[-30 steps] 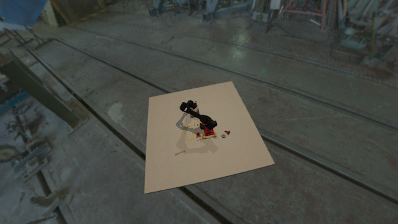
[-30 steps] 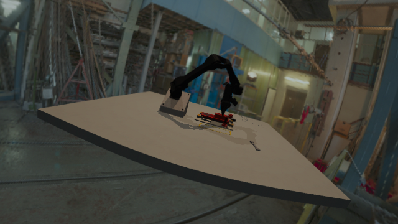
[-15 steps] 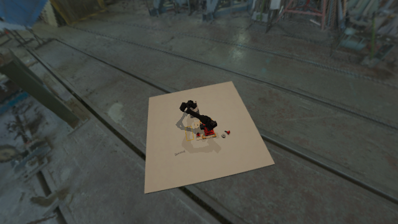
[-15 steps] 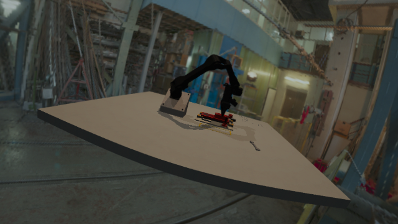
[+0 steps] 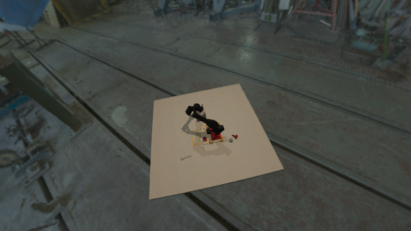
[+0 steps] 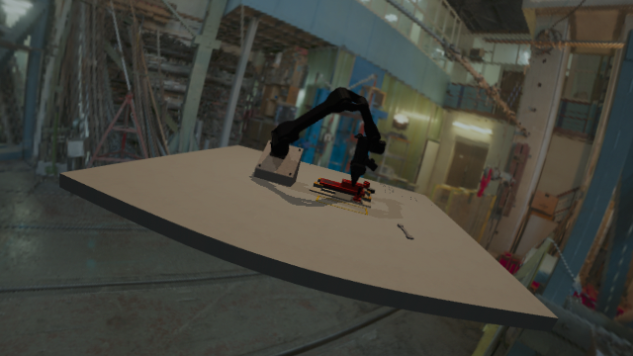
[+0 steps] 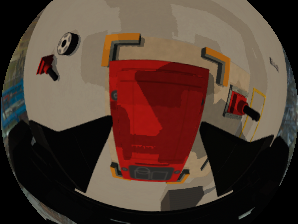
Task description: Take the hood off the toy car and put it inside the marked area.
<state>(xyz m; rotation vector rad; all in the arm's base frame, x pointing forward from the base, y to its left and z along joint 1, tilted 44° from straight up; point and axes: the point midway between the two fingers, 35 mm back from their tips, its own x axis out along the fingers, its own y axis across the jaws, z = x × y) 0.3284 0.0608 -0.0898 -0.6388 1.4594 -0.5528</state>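
Now: gripper tip right at the red hood. From my gripper tip the other things lie so: wrench: 20 cm ahead, 36 cm to the right, 4 cm below.
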